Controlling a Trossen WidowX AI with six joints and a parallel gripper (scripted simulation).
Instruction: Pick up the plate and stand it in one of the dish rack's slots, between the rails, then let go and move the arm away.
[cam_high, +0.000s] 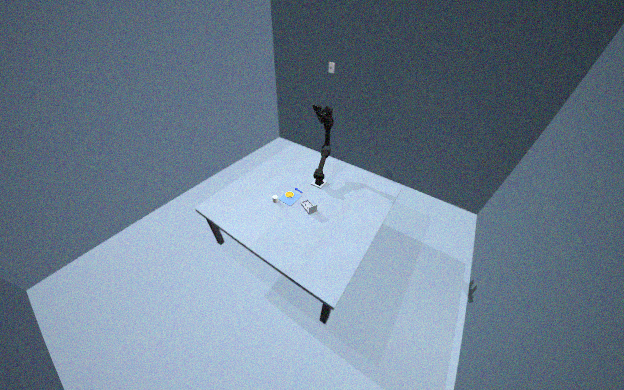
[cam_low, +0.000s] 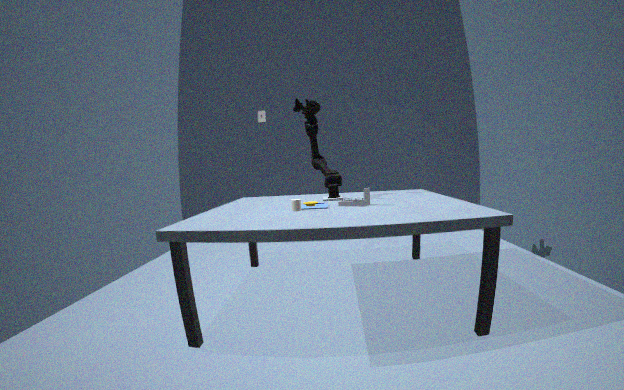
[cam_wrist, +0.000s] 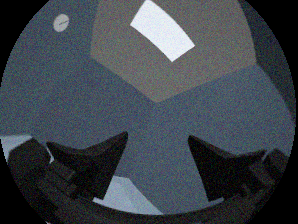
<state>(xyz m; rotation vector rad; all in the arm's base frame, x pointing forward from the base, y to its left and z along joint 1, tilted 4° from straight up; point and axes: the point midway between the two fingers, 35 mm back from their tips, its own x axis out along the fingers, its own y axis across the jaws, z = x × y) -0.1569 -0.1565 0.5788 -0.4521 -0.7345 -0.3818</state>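
Right now the plate is 600 mm below my gripper tip, 400 mm ahead of it and 120 mm to the left of it. From my gripper tip the other things lie so: blue spoon (610 mm below, 300 mm ahead, 120 mm to the left); then blue mat (620 mm below, 410 mm ahead, 140 mm to the left); then grey dish rack (590 mm below, 380 mm ahead, 330 mm to the left).
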